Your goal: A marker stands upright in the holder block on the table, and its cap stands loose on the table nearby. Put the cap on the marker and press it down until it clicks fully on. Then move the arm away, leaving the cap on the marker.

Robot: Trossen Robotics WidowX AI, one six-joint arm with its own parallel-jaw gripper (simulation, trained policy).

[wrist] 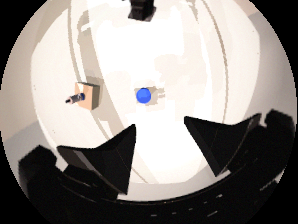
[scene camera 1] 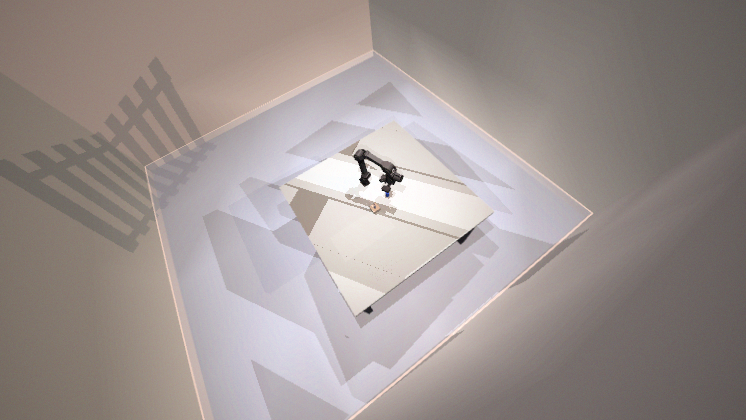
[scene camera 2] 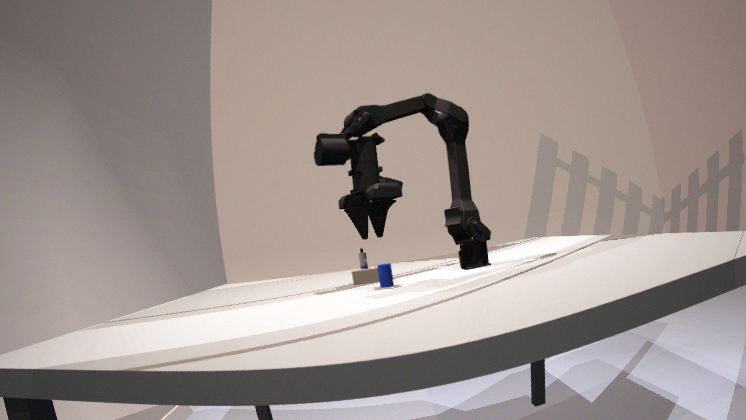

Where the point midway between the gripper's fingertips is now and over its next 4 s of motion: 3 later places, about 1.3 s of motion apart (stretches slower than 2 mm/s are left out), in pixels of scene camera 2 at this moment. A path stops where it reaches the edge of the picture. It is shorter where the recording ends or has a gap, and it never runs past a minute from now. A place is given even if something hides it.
My gripper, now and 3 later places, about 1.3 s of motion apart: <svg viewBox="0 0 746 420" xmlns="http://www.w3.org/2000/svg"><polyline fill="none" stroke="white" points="372,238 382,259 381,267 359,236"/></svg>
